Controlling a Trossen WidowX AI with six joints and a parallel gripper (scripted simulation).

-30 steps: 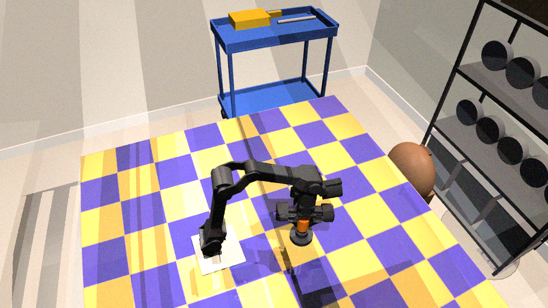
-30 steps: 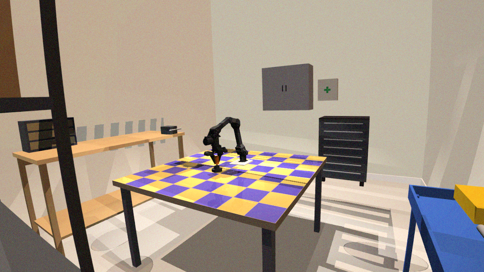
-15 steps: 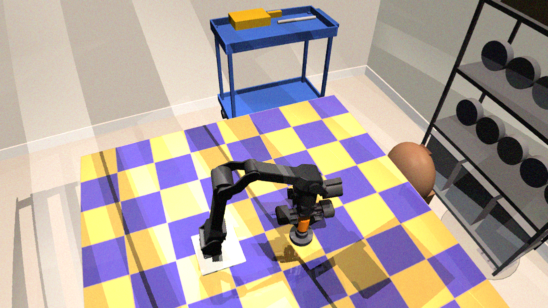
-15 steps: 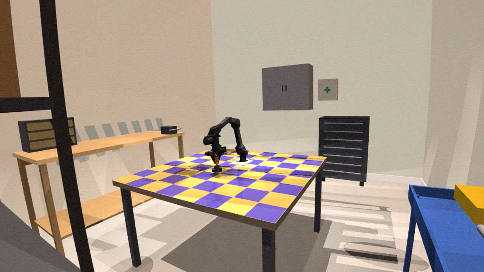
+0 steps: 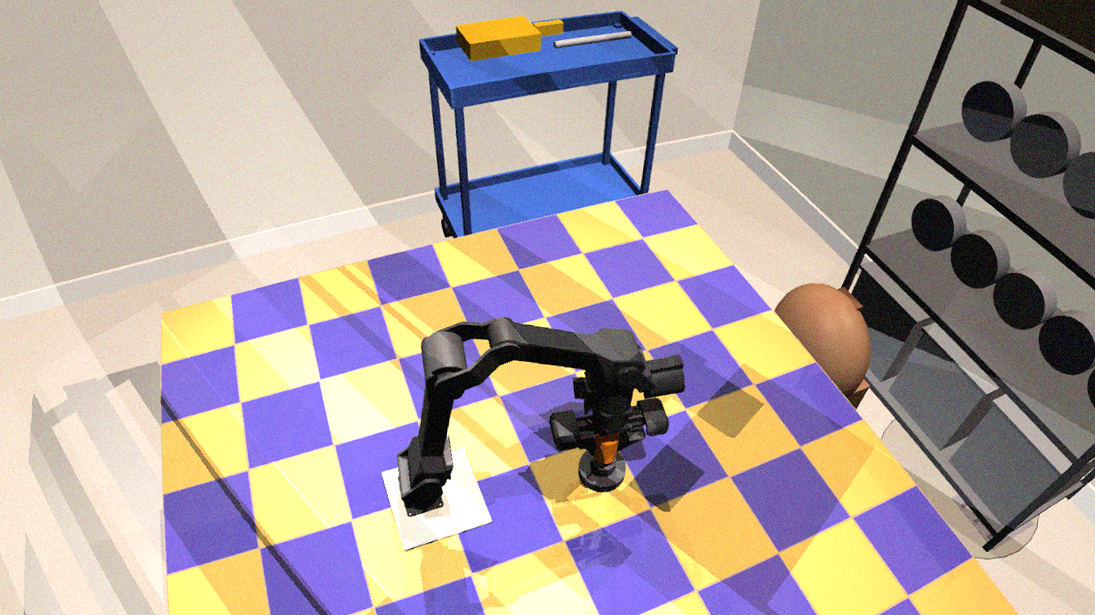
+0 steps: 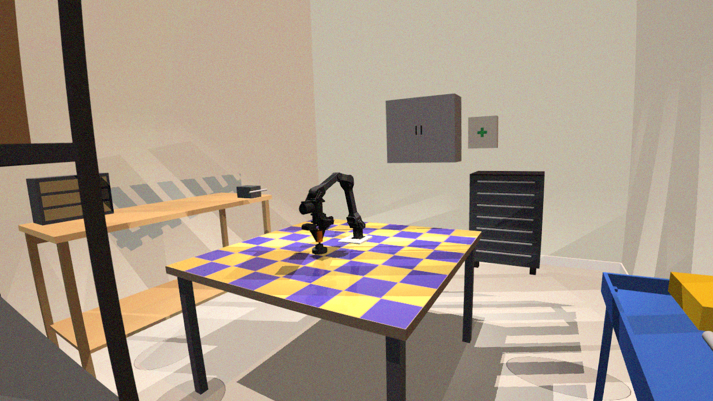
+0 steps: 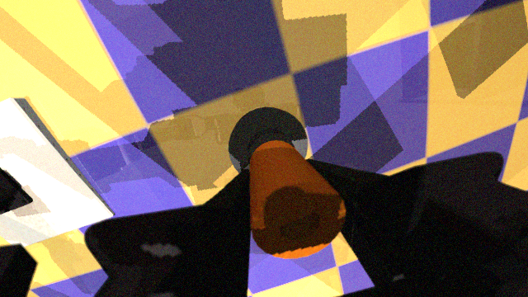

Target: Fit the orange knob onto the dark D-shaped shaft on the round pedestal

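The orange knob lies 20 mm above my gripper tip. From my gripper tip the other things lie so: round pedestal 40 mm below.
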